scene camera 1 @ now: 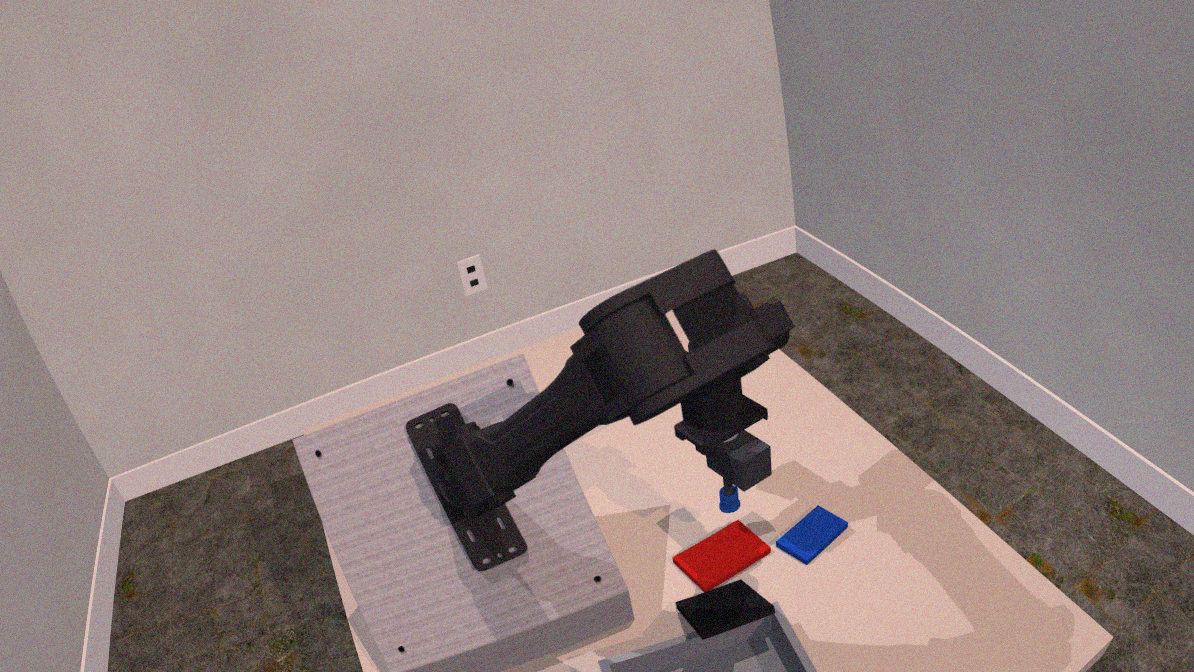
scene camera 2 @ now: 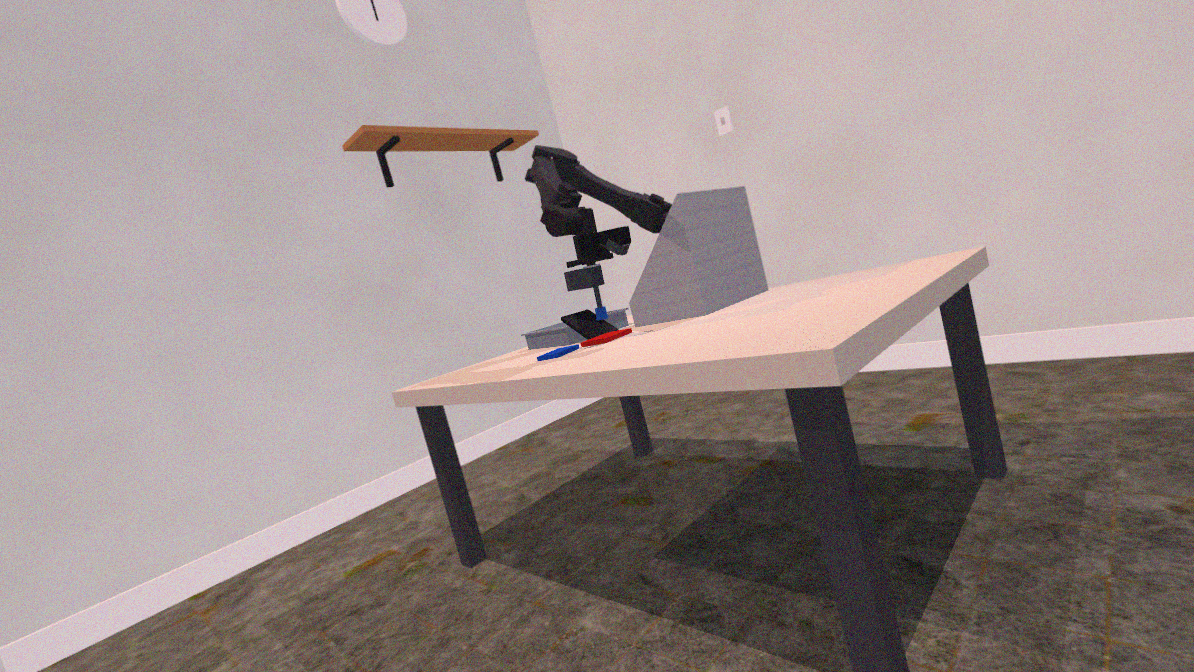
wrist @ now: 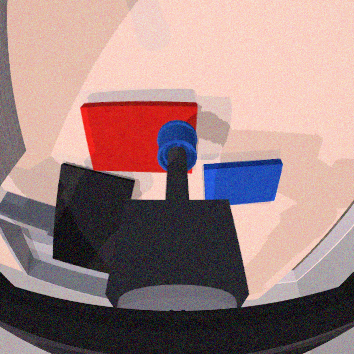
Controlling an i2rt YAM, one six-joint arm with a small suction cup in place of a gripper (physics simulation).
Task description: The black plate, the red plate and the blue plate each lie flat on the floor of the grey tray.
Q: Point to my suction cup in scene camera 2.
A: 601, 313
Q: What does the red plate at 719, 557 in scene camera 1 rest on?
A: The table.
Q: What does my suction cup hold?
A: Nothing.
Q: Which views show my suction cup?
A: Scene camera 1, scene camera 2 and the wrist view: all of them.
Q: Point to a grey tray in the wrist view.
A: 34, 220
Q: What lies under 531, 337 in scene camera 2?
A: A grey tray.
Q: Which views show the grey tray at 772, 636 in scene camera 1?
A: Scene camera 1, scene camera 2 and the wrist view: all of them.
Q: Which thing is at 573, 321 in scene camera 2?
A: A black plate.
